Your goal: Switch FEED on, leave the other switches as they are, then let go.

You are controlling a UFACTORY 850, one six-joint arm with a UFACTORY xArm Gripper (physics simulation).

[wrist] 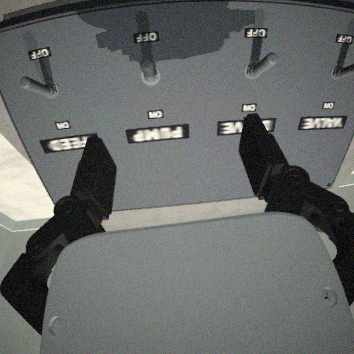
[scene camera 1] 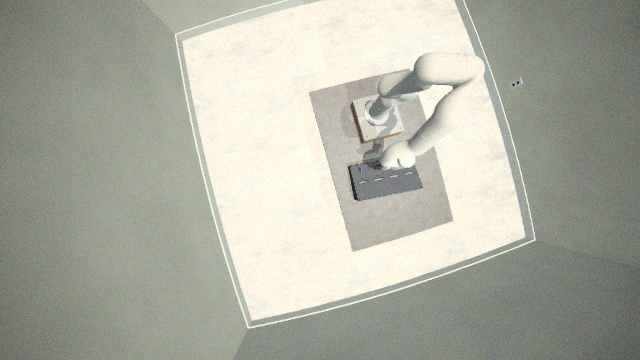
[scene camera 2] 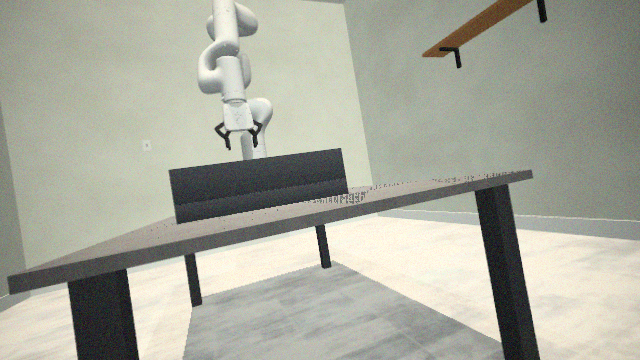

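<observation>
The dark switch panel stands on the table. In the wrist view its lettering is upside down. The FEED lever is at the left, its tip on the OFF side of its base. The PUMP lever, a third lever and the VALVE lever stand to its right, also with tips toward OFF. My gripper is open and empty above the panel. Its fingers overlap the FEED label and the third label, which is partly hidden. In scene camera 1 the arm hides the fingers.
The arm's base plate is on the table, behind the panel. A wooden wall shelf hangs at the upper right in scene camera 2.
</observation>
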